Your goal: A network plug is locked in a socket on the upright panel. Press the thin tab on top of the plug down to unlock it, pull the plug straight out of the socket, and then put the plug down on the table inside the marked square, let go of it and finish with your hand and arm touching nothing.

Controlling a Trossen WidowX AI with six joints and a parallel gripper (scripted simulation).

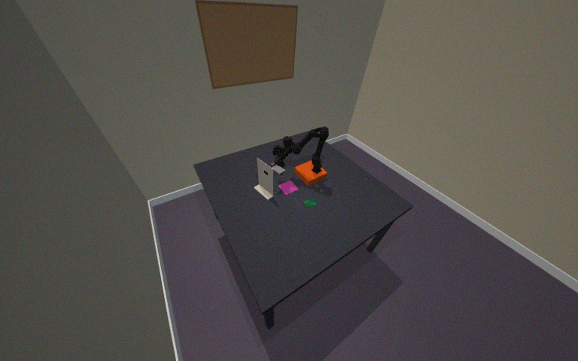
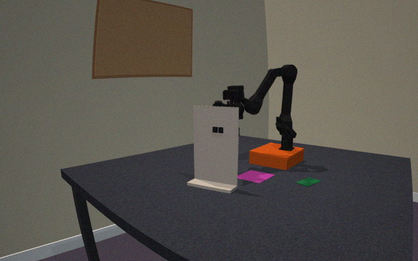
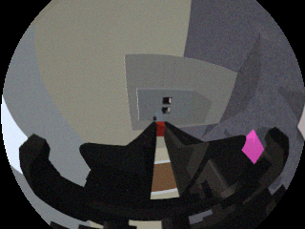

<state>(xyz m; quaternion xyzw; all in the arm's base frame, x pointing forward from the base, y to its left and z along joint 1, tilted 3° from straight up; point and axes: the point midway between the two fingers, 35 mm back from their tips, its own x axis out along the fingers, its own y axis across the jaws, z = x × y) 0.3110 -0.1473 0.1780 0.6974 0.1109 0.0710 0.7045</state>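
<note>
The magenta square is 70 mm behind my gripper tip, 90 mm to the left of it and 230 mm below it. Round my gripper tip: upright grey panel: 90 mm ahead, 10 mm to the left, 100 mm below.
</note>
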